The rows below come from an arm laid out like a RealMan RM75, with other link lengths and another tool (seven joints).
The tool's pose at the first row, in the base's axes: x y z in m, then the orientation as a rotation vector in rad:
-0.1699, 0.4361, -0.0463, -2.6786, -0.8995, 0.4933
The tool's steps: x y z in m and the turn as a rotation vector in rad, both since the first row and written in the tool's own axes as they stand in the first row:
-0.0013, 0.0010, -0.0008, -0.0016, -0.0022, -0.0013
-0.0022, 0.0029, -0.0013, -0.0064, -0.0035, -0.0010
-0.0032, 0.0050, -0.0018, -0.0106, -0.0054, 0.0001
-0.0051, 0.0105, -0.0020, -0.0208, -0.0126, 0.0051
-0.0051, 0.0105, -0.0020, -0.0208, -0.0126, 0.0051
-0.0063, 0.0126, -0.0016, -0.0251, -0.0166, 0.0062
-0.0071, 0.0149, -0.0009, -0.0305, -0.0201, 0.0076
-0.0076, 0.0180, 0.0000, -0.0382, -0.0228, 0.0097
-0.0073, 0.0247, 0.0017, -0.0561, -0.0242, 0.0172
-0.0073, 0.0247, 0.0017, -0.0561, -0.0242, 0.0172
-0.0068, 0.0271, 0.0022, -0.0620, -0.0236, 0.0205
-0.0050, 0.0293, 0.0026, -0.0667, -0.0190, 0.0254
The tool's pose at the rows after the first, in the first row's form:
-0.1700, 0.4344, -0.0456, -2.6793, -0.9026, 0.4955
-0.1695, 0.4323, -0.0457, -2.6837, -0.9049, 0.4959
-0.1689, 0.4300, -0.0457, -2.6881, -0.9060, 0.4974
-0.1674, 0.4246, -0.0471, -2.7001, -0.9064, 0.5052
-0.1674, 0.4246, -0.0471, -2.7001, -0.9064, 0.5052
-0.1673, 0.4223, -0.0479, -2.7045, -0.9081, 0.5097
-0.1670, 0.4201, -0.0492, -2.7101, -0.9099, 0.5131
-0.1661, 0.4175, -0.0510, -2.7182, -0.9116, 0.5149
-0.1630, 0.4128, -0.0550, -2.7386, -0.9108, 0.5127
-0.1630, 0.4128, -0.0550, -2.7386, -0.9108, 0.5127
-0.1616, 0.4113, -0.0564, -2.7459, -0.9091, 0.5107
-0.1592, 0.4108, -0.0580, -2.7530, -0.9036, 0.5037

